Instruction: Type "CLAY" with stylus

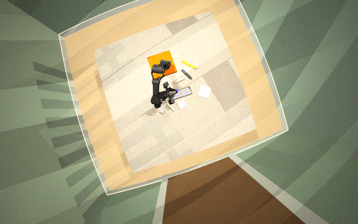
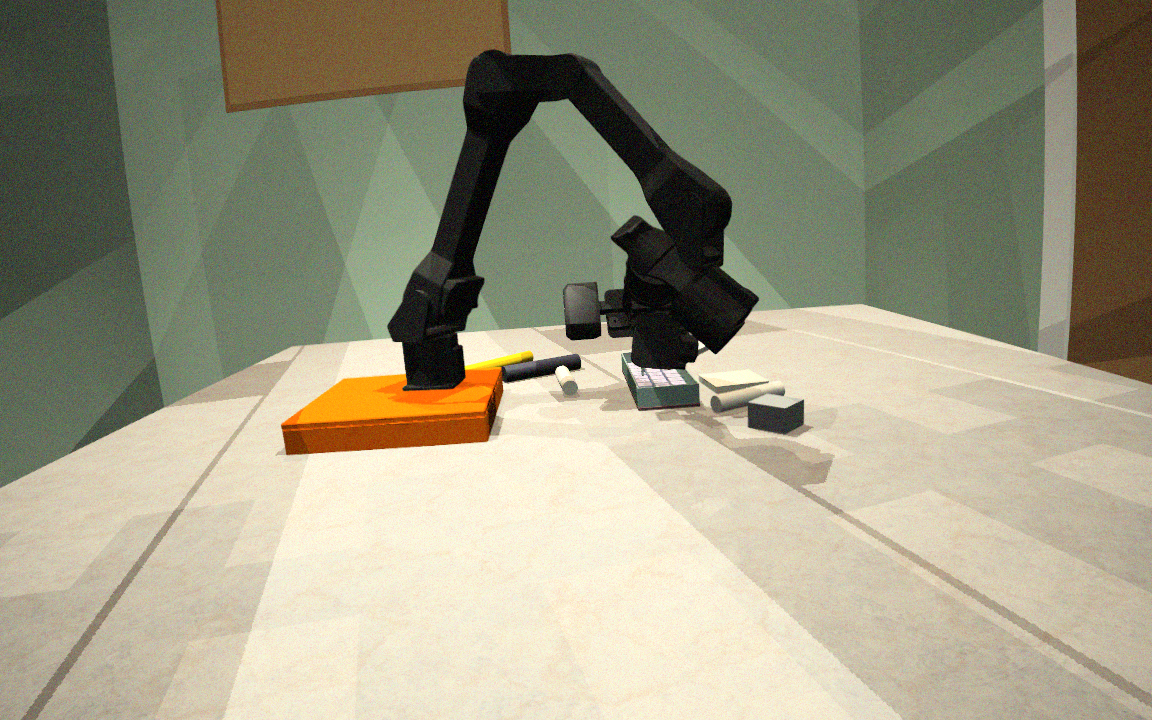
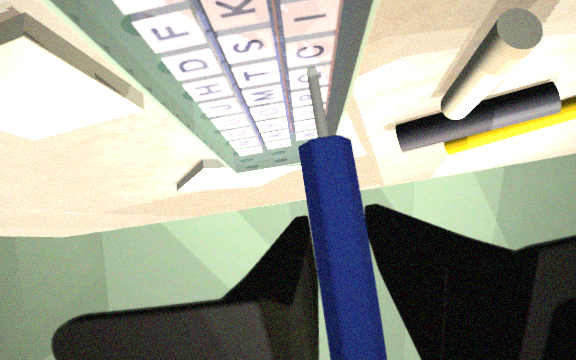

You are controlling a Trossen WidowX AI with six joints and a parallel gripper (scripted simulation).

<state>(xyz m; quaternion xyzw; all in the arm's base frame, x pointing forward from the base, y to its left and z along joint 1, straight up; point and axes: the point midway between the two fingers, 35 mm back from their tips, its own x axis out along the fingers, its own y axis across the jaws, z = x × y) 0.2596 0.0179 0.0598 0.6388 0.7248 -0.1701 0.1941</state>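
Now: gripper tip 11 cm short of the tan card, 2 cm to the right of it and 7 cm above it. Round my gripper tip: dark cylinder 15 cm behind, 12 cm to the left, 6 cm below; then dark block 14 cm ahead, 16 cm to the right, 6 cm below; then blue stylus 1 cm below.
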